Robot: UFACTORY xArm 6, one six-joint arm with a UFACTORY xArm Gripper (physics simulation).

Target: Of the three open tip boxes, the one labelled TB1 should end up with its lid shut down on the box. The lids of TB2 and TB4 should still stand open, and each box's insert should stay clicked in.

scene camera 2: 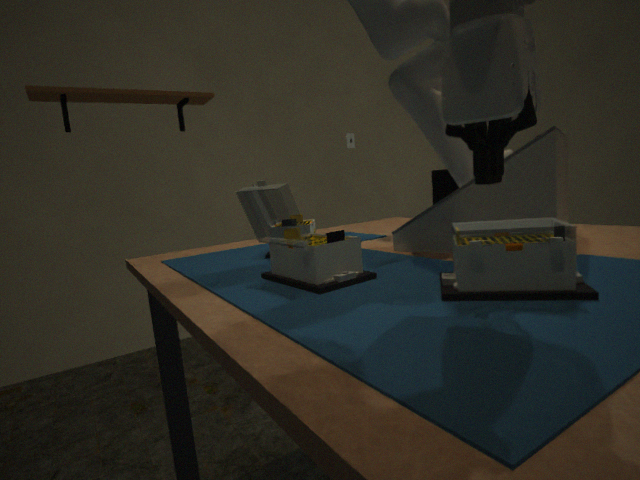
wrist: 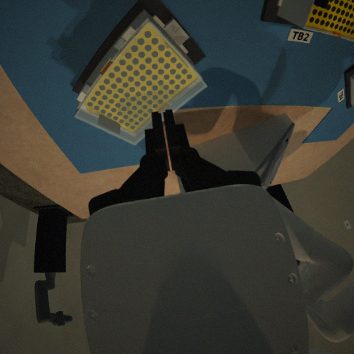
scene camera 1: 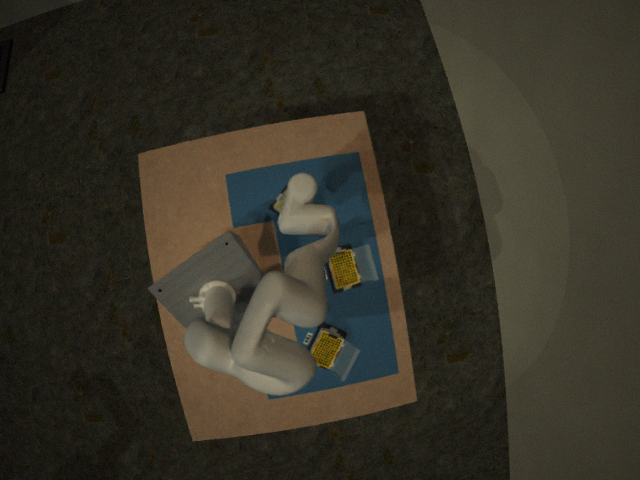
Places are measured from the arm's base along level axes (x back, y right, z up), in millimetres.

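Pixels of known places: gripper, fingertip midpoint: (scene camera 2: 488,183); arm's base at its link origin: (scene camera 1: 216,296).
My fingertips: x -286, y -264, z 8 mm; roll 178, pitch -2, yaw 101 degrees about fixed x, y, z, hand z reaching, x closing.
Ahead of a thing's pixels: the offset from my fingertips to its top centre. "spot": to the spot under its first point. Level surfaces: height alone.
The near tip box @(dz -48, dx +16, dy -9 mm) (scene camera 2: 516,274) (wrist: 145,75) (scene camera 1: 279,202) shows no readable label; TB2 and another label stand by the other two boxes, so it is TB1. Its clear lid @(spot: dz -49, dx -3, dy -30 mm) (scene camera 2: 509,225) lies level down on the box, over the yellow insert. My gripper (scene camera 2: 488,180) (wrist: 163,124) is shut and empty, above the lid with a visible gap. TB2 (scene camera 1: 344,269) (scene camera 2: 316,259) (wrist: 332,19) has its lid @(spot: dz -16, dx -219, dy +186 mm) (scene camera 1: 368,262) (scene camera 2: 268,206) standing open. The third box @(dz -51, dx -63, dy +480 mm) (scene camera 1: 327,349) has its lid (scene camera 1: 345,360) open too. Both yellow inserts appear seated; TB1's looks level through the lid.
The boxes stand on a blue mat @(dz -126 mm) (scene camera 1: 361,330) (scene camera 2: 413,372) on the wooden table @(dz -129 mm) (scene camera 1: 180,180). A grey wedge-shaped block (scene camera 1: 206,263) (scene camera 2: 532,191) (wrist: 240,150) stands behind TB1. A wall shelf (scene camera 2: 118,96) hangs at the left. The arm covers part of TB1 in scene camera 1.
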